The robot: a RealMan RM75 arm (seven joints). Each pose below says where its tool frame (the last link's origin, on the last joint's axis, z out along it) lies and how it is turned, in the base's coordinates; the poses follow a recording.
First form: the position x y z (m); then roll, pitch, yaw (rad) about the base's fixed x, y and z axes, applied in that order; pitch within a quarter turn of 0, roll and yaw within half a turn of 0.
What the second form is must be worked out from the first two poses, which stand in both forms.
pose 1, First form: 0.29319 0.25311 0.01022 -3.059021 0.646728 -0.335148
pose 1, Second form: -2.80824 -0.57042 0.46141 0.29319 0.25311 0.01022
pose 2, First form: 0.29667 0.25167 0.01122 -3.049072 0.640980 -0.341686
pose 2, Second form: -2.79687 -0.55865 0.47220 0.29667 0.25167 0.01122
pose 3, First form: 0.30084 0.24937 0.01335 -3.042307 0.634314 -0.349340
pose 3, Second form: -2.78895 -0.54704 0.48184 0.30084 0.24937 0.01335
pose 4, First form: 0.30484 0.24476 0.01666 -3.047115 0.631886 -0.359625
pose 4, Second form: -2.78938 -0.54360 0.48963 0.30484 0.24476 0.01666
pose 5, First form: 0.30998 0.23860 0.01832 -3.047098 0.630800 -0.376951
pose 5, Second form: -2.78024 -0.53659 0.50816 0.30998 0.23860 0.01832
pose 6, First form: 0.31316 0.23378 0.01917 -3.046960 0.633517 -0.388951
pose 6, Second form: -2.77190 -0.53458 0.52231 0.31316 0.23378 0.01917
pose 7, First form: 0.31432 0.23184 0.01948 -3.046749 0.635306 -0.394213
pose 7, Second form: -2.76774 -0.53411 0.52881 0.31432 0.23184 0.01948
